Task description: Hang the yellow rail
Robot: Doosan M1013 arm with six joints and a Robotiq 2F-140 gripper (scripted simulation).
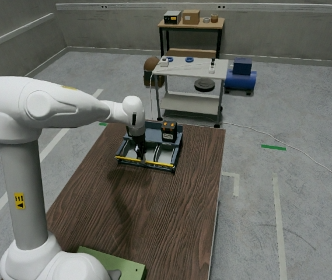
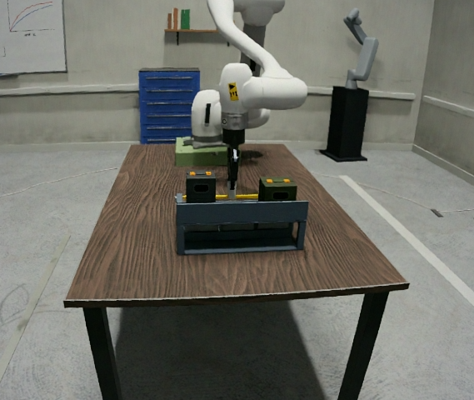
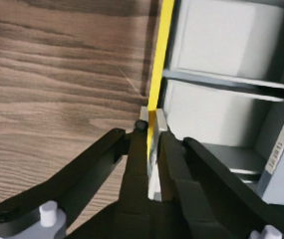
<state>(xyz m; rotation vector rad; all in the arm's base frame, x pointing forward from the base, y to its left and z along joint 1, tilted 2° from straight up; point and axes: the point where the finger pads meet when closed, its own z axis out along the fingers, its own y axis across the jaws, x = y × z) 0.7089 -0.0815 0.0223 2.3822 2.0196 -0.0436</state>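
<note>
Right now my hand is 3 cm above the yellow rail.
</note>
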